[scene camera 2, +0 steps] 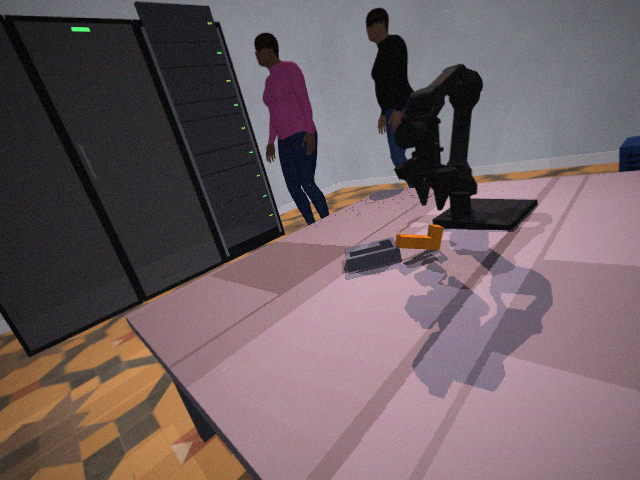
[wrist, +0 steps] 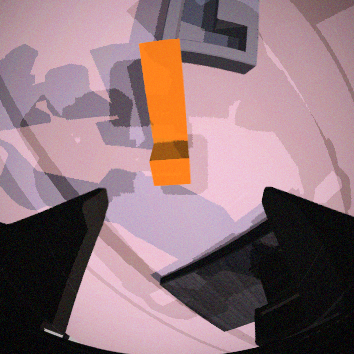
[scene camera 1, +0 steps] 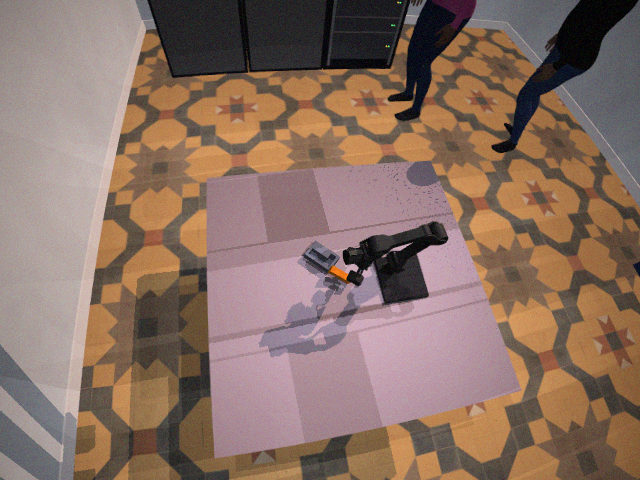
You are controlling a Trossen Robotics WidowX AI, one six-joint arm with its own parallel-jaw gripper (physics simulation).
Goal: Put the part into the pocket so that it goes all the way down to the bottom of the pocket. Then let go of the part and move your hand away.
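Places are measured from the arm's base along level axes (x ahead, y left, z up), in metres.
Where they show: gripper, between the fingertips: (scene camera 2: pixel 431 207) (wrist: pixel 186 195) (scene camera 1: pixel 355 271); arm's base, origin of its link: (scene camera 2: pixel 460 213) (wrist: pixel 276 266) (scene camera 1: pixel 391 267).
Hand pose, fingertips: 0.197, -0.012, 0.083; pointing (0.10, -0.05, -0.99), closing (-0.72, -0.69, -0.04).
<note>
Things, the pixels of their top centre, and the offset from my fingertips, as dx, dy, dz. "pt": a spot on its surface instead. Level surfaces: height alone.
- orange L-shaped part, centre of its top: (wrist: pixel 163 105) (scene camera 2: pixel 417 229) (scene camera 1: pixel 342 272) +0.046, -0.026, -0.040
- grey block, centre of its top: (scene camera 2: pixel 370 247) (scene camera 1: pixel 322 255) +0.095, -0.146, -0.071
- dark L-shaped pocket, a spot on its surface: (wrist: pixel 232 37) pt +0.057, -0.137, -0.102
- pink table, height of its surface: dz -0.107
An orange L-shaped part (scene camera 1: pixel 338 273) (scene camera 2: pixel 413 241) (wrist: pixel 167 95) lies outside the pocket, its long arm level and its short arm pointing up at the end nearer the robot base. Its far end is at the near edge of a grey block (scene camera 1: pixel 310 254) (scene camera 2: pixel 374 259) (wrist: pixel 251 50); whether they touch is unclear. The block has a dark L-shaped pocket (wrist: pixel 232 37) in its top, partly cut off in the wrist view. My gripper (scene camera 2: pixel 432 200) (wrist: pixel 186 195) is open and empty, above and behind the part's short-arm end, apart from it.
The robot's black base plate (scene camera 1: pixel 404 284) (scene camera 2: pixel 491 212) stands on the pink table (scene camera 1: pixel 258 413) (scene camera 2: pixel 289 413), behind the part as seen from the block. Shadows of the arm fall across the table. Two people and dark server cabinets stand beyond the table.
</note>
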